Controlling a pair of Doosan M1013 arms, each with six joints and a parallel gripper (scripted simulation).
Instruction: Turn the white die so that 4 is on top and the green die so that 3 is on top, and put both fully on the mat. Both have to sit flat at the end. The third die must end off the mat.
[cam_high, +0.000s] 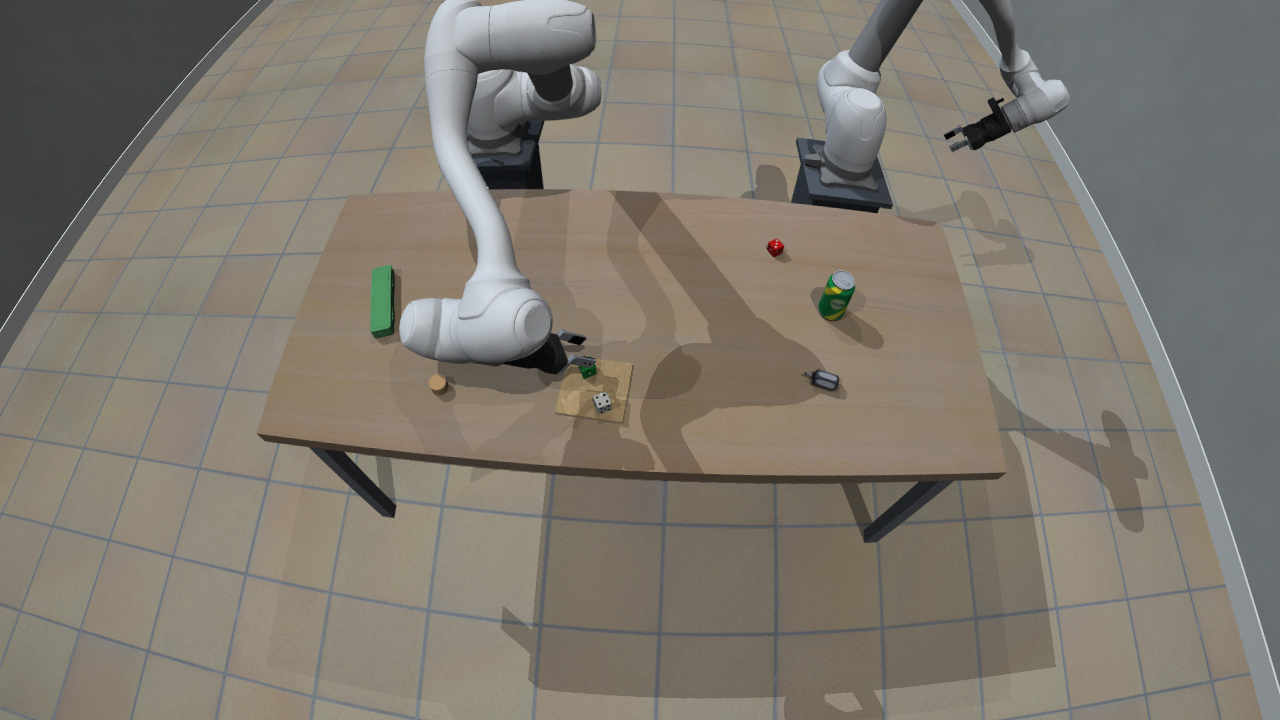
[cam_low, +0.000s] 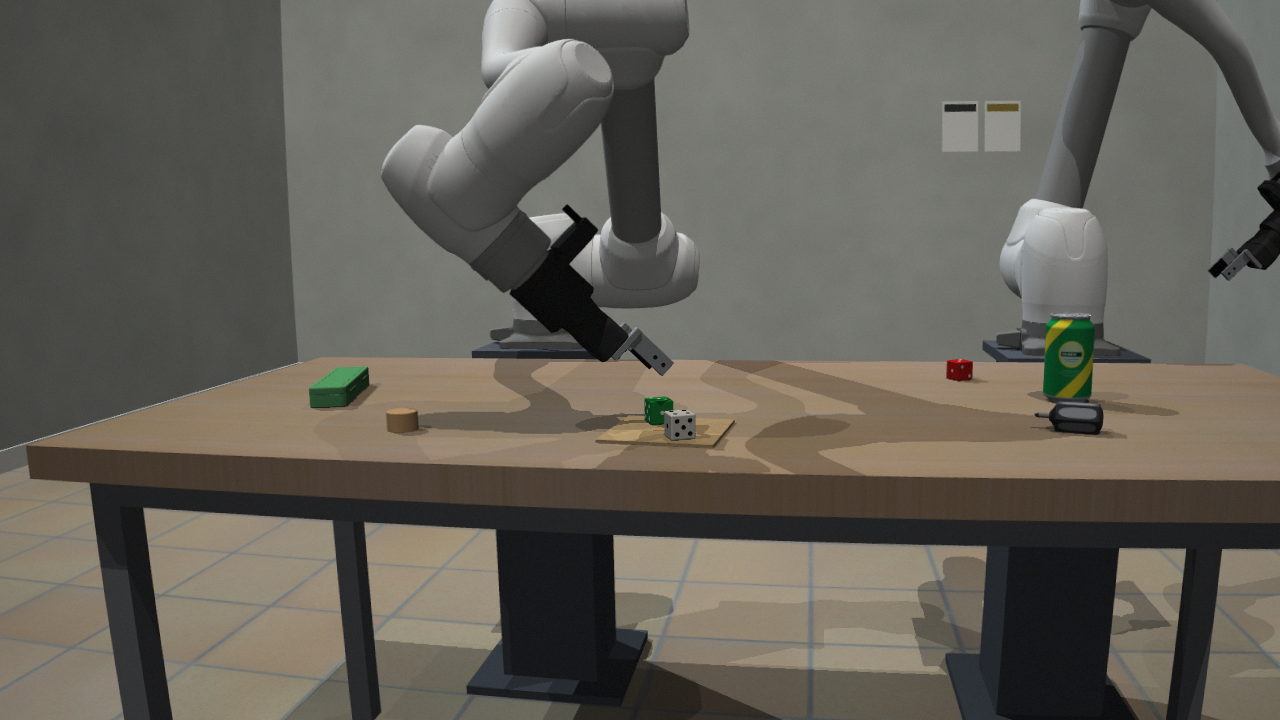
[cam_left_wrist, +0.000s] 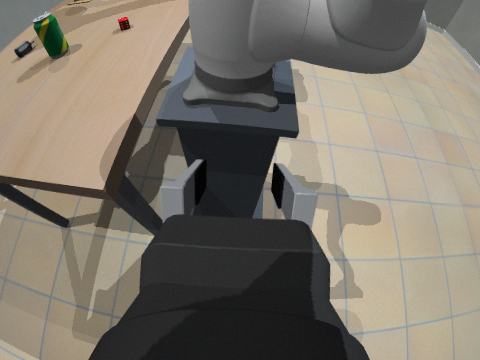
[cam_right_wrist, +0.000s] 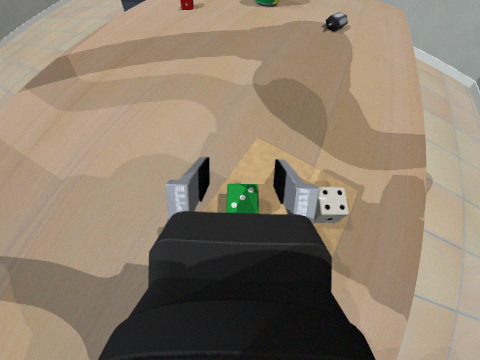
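Right now my right hand is 1 cm to the right of the green die and 7 cm above it. Also, from my right hand: tan mat (4 cm ahead, 3 cm to the left, 9 cm below); then wooden disc (7 cm ahead, 31 cm to the right, 8 cm below); then white die (8 cm ahead, 5 cm to the left, 7 cm below).
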